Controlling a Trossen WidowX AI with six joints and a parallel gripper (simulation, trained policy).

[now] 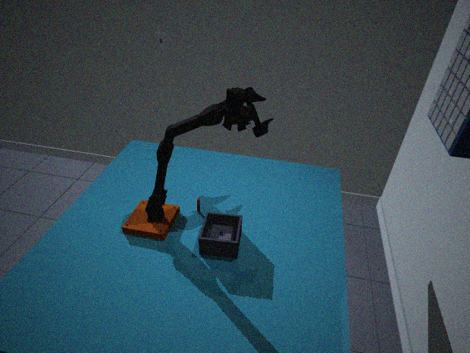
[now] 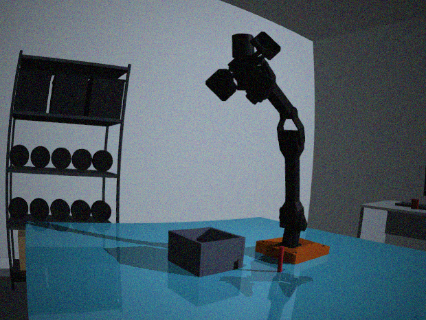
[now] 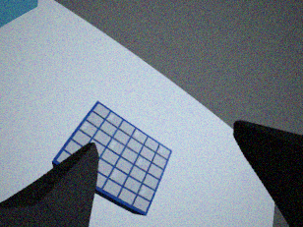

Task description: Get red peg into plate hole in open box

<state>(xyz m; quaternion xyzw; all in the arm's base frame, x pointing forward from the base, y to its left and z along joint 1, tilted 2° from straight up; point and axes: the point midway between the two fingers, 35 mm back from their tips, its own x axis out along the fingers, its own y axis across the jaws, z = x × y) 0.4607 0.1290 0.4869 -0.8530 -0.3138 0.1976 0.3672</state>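
Right now my gripper tip is 300 mm past the red peg, 80 mm to the left of it and 480 mm above it. Round my gripper tip: plate: 170 mm behind, 260 mm to the right, 470 mm below; then dark box: 170 mm behind, 260 mm to the right, 490 mm below.
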